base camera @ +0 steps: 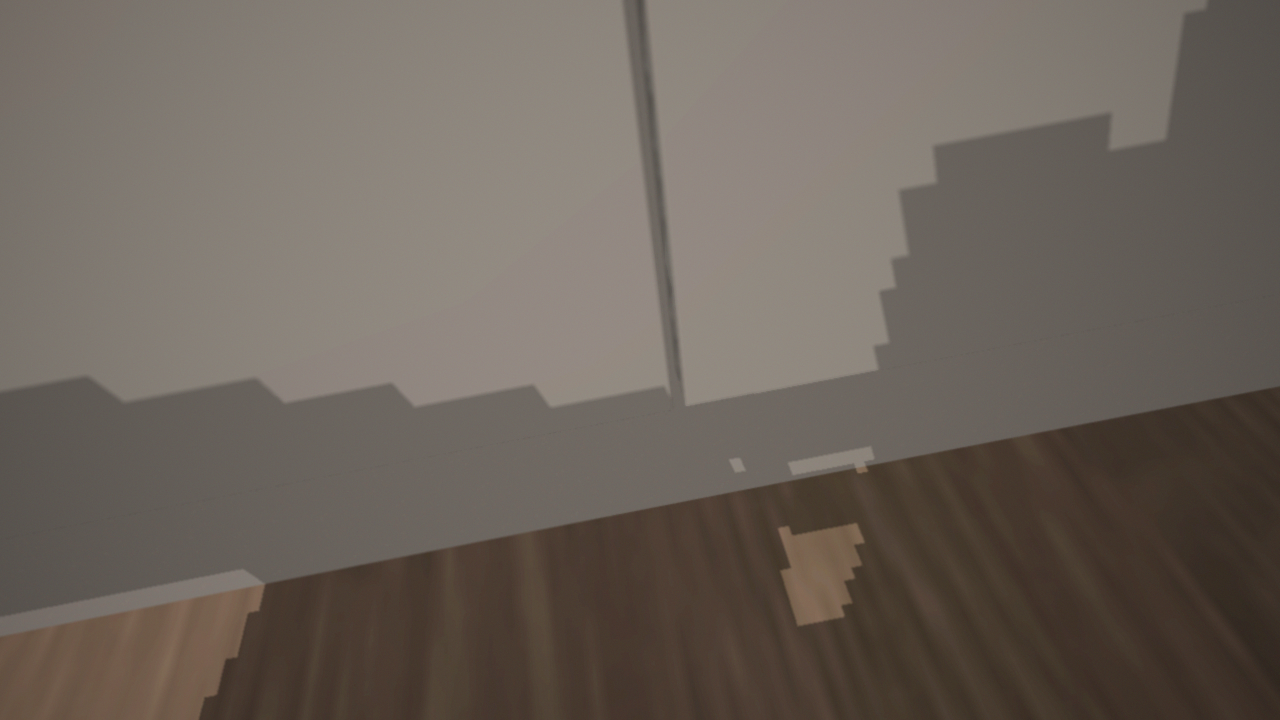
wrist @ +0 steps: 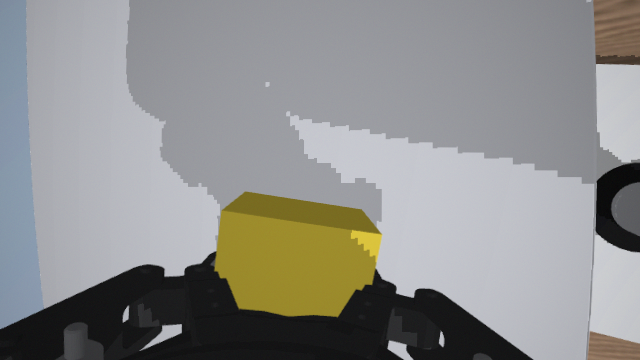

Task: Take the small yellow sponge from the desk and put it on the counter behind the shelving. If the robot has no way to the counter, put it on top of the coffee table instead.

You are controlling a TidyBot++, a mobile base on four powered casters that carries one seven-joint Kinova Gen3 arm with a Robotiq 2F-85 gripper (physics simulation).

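Places are measured from the arm's base along level axes (x down, y left, z ahead), in centimetres.
Pixels of known places: gripper, fingertip midpoint: [wrist: 293, 266].
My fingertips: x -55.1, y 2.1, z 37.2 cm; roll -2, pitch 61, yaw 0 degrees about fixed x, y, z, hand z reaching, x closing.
Note:
Ahead of a thing's pixels: the offset from my fingertips to its top centre. "pt": to the spot under its first point. Level surfaces: height alone.
The small yellow sponge @[dx -5.6, dy +1.3, dz -1.0 cm] [wrist: 297, 265] is between the two black fingers at the bottom middle of the wrist view. My gripper [wrist: 293, 266] is shut on it, one finger against each side. A broad white surface @[dx +3.7 cm] [wrist: 475, 240] lies below the sponge, with the arm's grey shadow across it; it looks like the counter top. How high the sponge is above it I cannot tell exactly. The gripper and the sponge do not show in the base camera view. The desk and the coffee table cannot be made out.
In the base camera view a pale panelled front @[pt dx +70.5, dy +4.1, dz -12.7 cm] [base camera: 402, 223] with a vertical seam stands close, above a brown wood floor @[dx +94.8 cm] [base camera: 537, 626]. In the wrist view a blue strip [wrist: 15, 150] runs along the left edge, and a black round object [wrist: 604, 207] is beyond the white surface's right edge.

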